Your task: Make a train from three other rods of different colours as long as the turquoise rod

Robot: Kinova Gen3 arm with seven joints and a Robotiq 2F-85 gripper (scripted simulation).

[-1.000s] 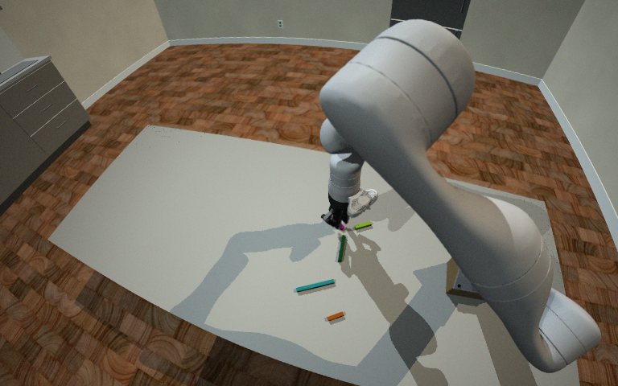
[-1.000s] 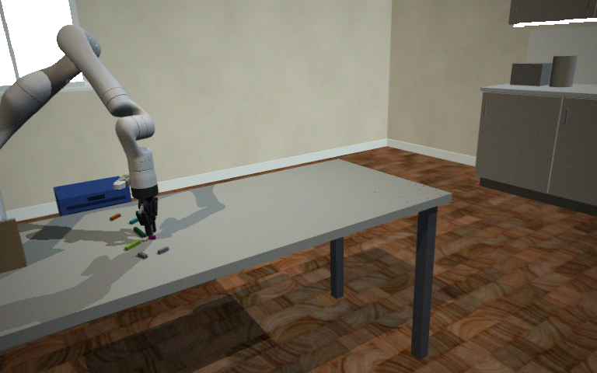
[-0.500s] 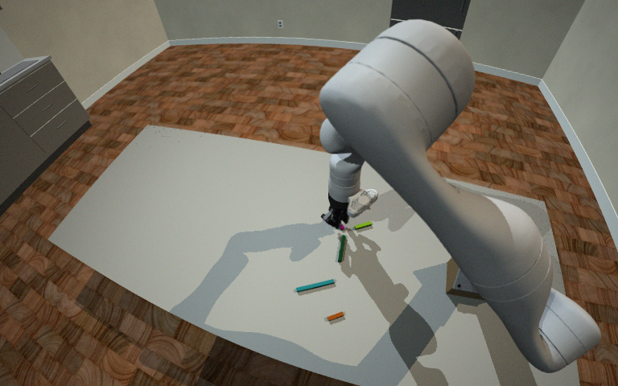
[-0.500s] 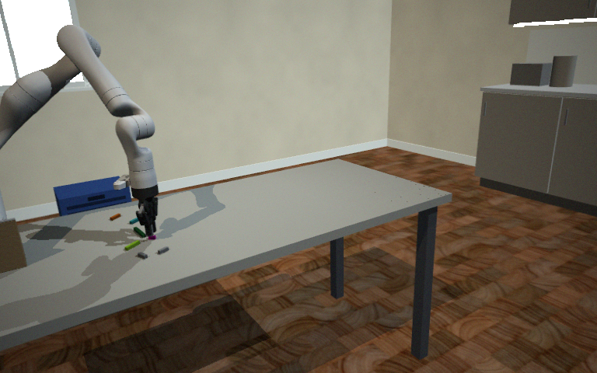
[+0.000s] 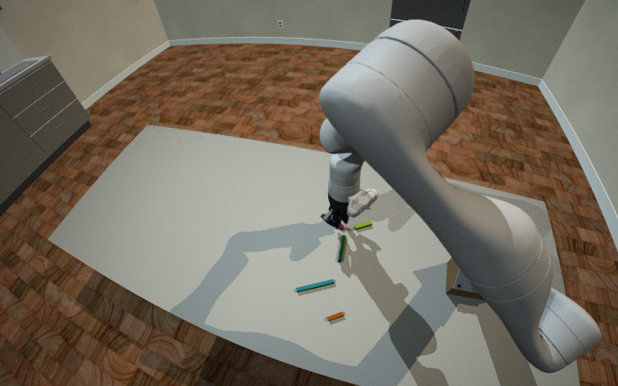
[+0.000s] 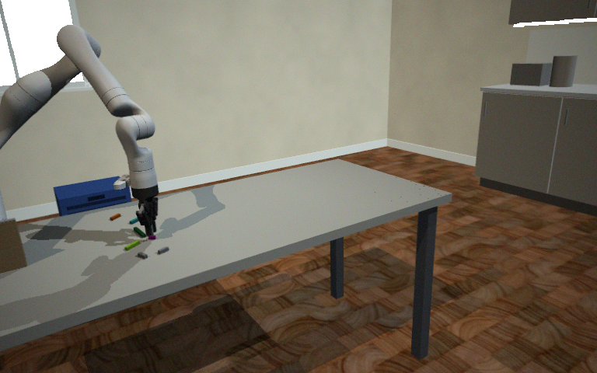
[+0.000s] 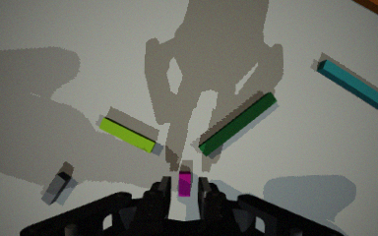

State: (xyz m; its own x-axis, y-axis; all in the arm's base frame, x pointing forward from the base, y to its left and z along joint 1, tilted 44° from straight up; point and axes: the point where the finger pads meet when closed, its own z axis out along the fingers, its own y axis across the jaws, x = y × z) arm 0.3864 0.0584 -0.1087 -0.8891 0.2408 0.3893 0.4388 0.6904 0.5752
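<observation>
The magenta rod lies 3 cm below my hand. From my hand the other things lie so: turquoise rod: 19 cm to the left, 3 cm below; then lime rod: 6 cm behind, 3 cm to the right, 3 cm below; then green rod: 7 cm to the left, 3 cm below, 3 cm behind.
</observation>
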